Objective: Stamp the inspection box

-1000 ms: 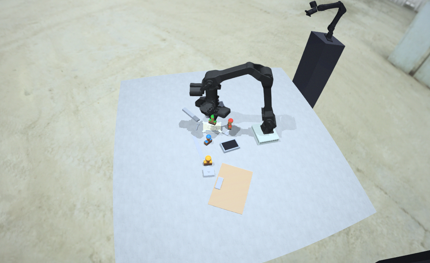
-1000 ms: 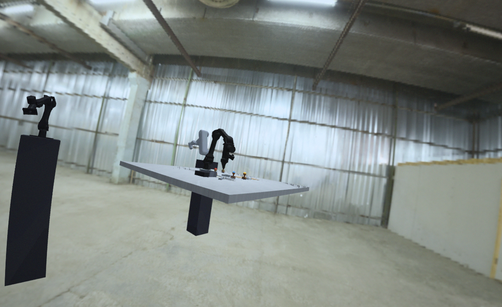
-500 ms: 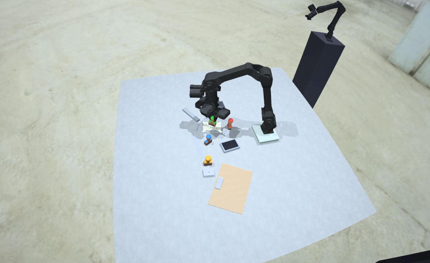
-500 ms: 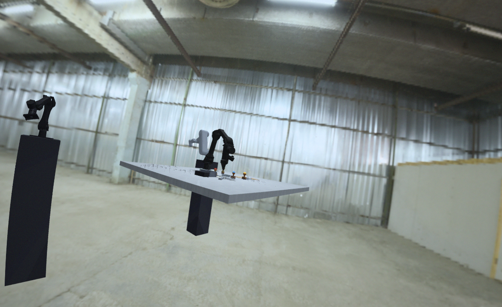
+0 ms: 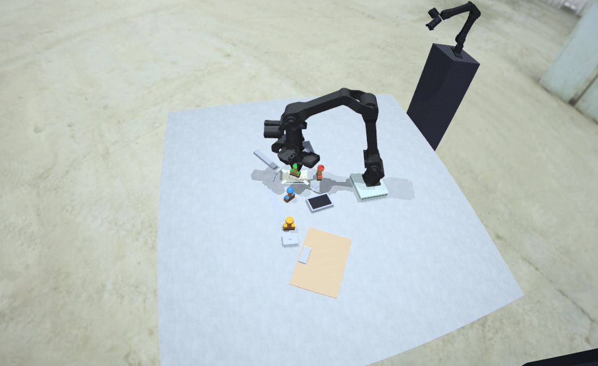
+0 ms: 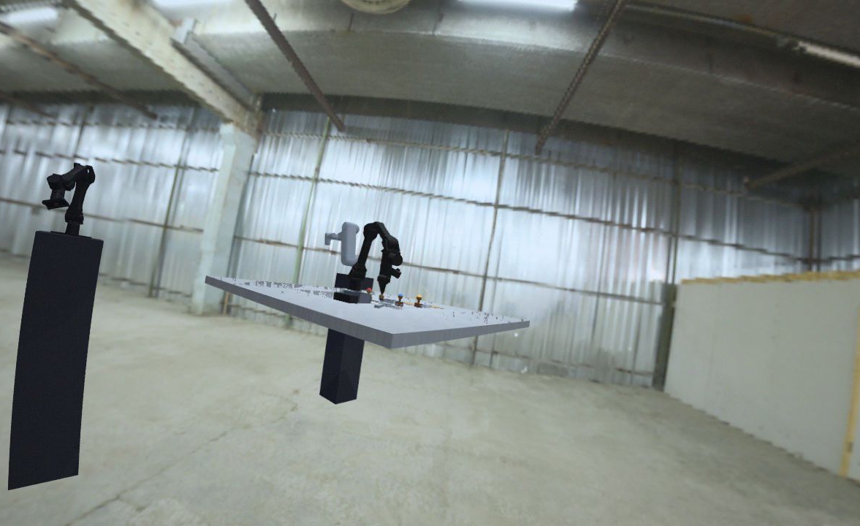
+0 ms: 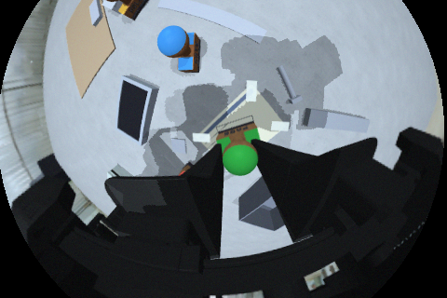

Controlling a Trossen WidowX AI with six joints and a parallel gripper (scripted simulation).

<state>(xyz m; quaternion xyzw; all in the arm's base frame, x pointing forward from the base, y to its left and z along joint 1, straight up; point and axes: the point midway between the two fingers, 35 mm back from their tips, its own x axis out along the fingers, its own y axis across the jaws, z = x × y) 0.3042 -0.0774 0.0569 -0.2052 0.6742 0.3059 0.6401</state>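
My gripper tip is 10 mm to the left of the paper card and 60 mm above it. Round my gripper tip: blue-knobbed stamp: 40 mm ahead, 100 mm to the left, 40 mm below; then red-knobbed stamp: 100 mm behind, 30 mm below; then green-knobbed stamp: 10 mm below.
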